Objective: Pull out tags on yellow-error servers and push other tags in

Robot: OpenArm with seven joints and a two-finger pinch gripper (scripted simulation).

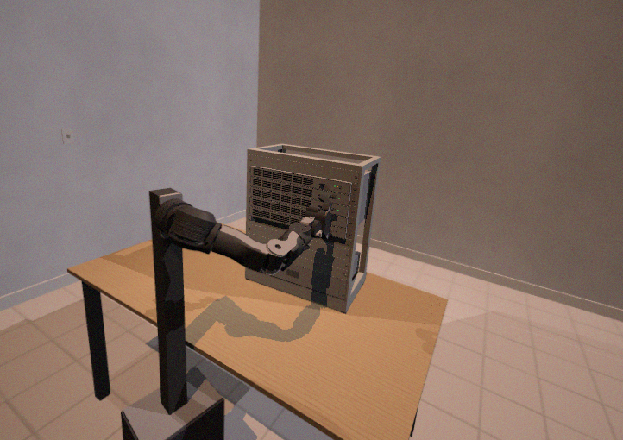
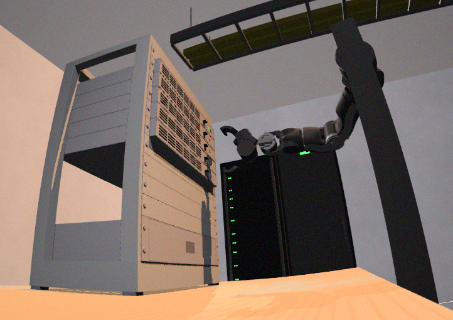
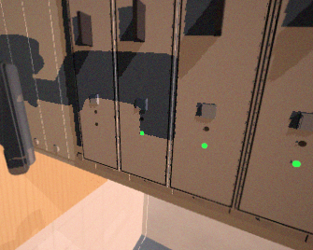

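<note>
The locate button lies 30 mm ahead of my hand, 10 mm to the left of it and 60 mm above it.
</note>
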